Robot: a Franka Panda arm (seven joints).
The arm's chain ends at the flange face. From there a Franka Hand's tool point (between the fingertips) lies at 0.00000 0.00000 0.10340 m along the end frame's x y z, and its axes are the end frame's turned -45 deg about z.
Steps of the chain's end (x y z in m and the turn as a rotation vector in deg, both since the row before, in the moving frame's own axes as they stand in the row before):
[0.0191, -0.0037, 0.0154, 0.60, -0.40, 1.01]
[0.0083, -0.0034, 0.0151, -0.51, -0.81, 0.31]
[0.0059, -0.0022, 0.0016, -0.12, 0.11, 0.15]
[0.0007, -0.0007, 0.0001, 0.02, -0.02, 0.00]
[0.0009, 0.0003, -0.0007, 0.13, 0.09, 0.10]
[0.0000, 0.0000, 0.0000, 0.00, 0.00, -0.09]
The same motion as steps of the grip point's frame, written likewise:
[0.0164, 0.0096, 0.0154, 0.71, 0.14, 1.01]
[0.0066, 0.0031, 0.0151, 0.21, -0.93, 0.31]
[0.0057, 0.0029, 0.0016, -0.16, -0.01, 0.15]
[0.0010, -0.0001, 0.0001, 0.03, 0.00, 0.00]
[0.0007, 0.0008, -0.0007, 0.03, 0.16, 0.10]
[0.0000, 0.0000, 0.0000, 0.00, 0.00, -0.09]

